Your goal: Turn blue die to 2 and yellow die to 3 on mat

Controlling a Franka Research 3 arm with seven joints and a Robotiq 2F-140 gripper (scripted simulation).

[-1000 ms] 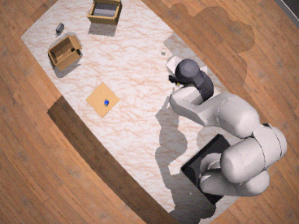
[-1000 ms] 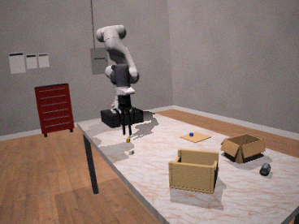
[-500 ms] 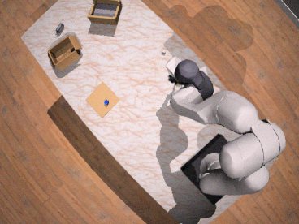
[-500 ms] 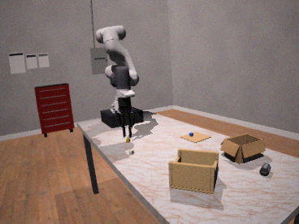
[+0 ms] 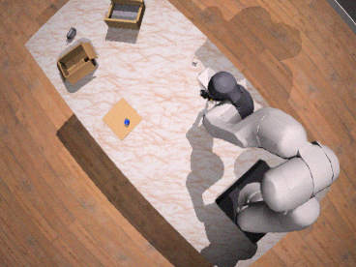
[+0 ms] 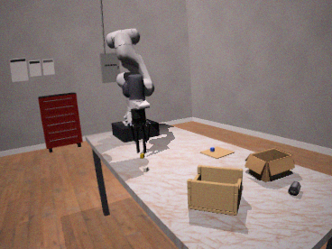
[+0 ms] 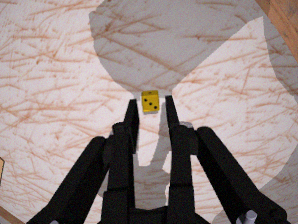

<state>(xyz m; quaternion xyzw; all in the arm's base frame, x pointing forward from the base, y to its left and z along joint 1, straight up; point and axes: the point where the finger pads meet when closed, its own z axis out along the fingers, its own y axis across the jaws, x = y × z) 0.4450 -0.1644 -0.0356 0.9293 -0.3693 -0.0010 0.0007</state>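
Now: the yellow die 50 mm below my hand. The rest, counted from my hand: white die: 180 mm ahead, 60 mm to the right, 50 mm below; blue die: 360 mm to the left, 180 mm ahead, 50 mm below; tan mat: 360 mm to the left, 210 mm ahead, 60 mm below.
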